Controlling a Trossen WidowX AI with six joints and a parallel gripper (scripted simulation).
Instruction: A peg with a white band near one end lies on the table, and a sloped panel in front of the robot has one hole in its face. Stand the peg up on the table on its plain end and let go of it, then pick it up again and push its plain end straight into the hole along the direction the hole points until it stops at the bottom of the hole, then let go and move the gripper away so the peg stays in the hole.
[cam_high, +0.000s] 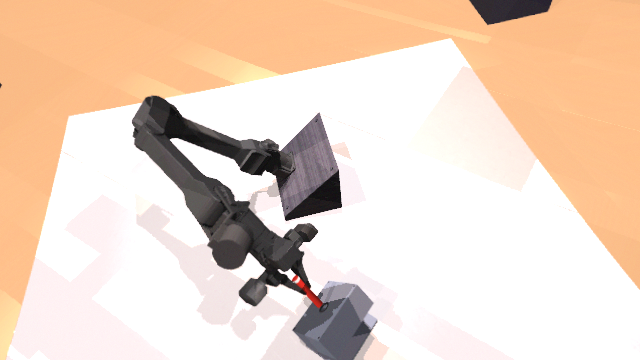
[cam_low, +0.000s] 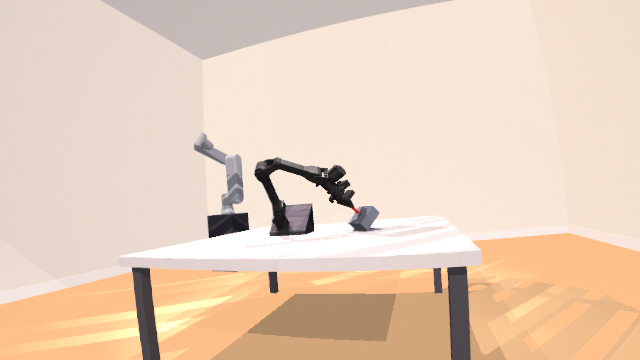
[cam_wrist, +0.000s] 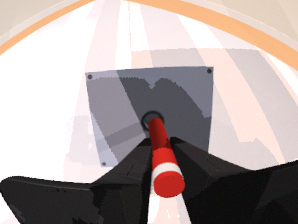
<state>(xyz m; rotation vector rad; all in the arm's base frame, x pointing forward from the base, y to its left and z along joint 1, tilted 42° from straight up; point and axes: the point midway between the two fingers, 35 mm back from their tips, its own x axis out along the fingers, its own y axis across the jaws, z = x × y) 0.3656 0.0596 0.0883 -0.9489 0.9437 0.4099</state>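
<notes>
Right now the sloped panel is 40 mm ahead of my gripper tip, 40 mm to the left of it and 60 mm below it. From my gripper tip the other things lie so: red peg: 10 mm behind, 10 mm to the right, 10 mm above.
</notes>
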